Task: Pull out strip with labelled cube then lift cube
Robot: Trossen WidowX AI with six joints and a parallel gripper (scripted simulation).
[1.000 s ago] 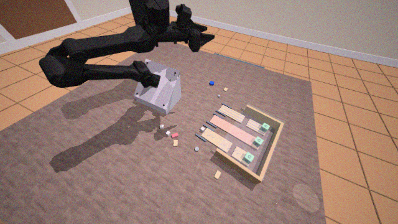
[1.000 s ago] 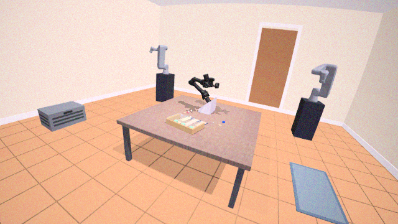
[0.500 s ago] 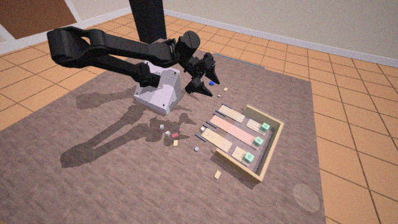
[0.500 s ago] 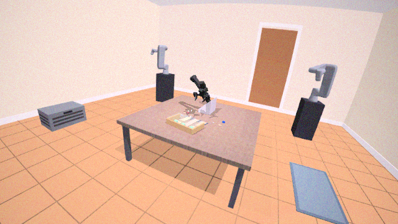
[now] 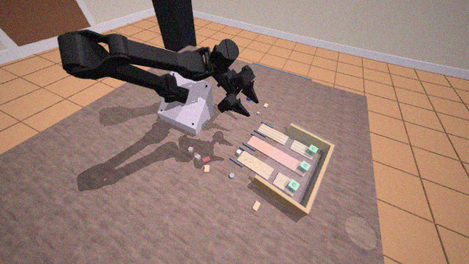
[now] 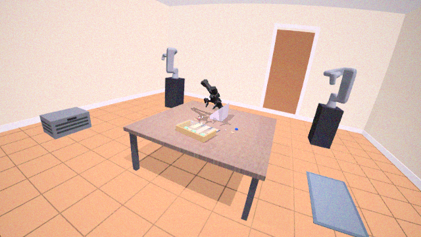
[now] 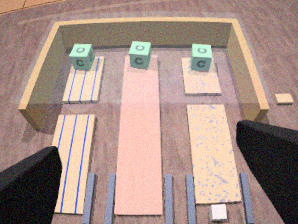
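The tan strip is 70 mm ahead of my gripper tip, 90 mm to the right of it and 190 mm below it. Round my gripper tip: tan chip 120 mm ahead, 240 mm to the right, 190 mm below; blue disc 90 mm behind, 290 mm to the left, 190 mm below.
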